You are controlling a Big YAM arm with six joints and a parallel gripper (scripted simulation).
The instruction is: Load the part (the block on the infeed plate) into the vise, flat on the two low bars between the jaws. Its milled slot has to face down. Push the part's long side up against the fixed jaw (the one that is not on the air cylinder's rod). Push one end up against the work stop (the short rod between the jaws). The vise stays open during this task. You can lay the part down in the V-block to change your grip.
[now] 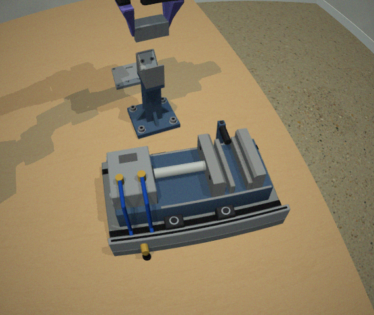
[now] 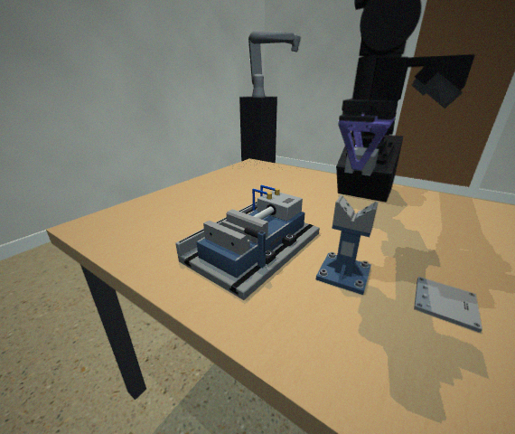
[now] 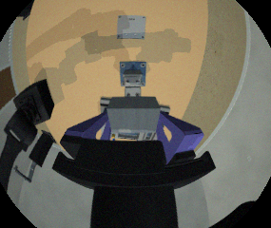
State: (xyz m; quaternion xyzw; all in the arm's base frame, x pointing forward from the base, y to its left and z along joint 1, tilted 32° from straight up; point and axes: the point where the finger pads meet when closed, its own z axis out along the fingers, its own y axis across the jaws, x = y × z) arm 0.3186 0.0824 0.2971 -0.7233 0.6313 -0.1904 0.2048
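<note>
Now: the moving jaw 200 mm to the right of my hand, 160 mm below it and 60 mm ahead of it. Round my hand: grey part 10 mm below; then v-block stand 180 mm below, 10 mm to the left; then black work stop 150 mm to the right, 150 mm below, 100 mm ahead.
</note>
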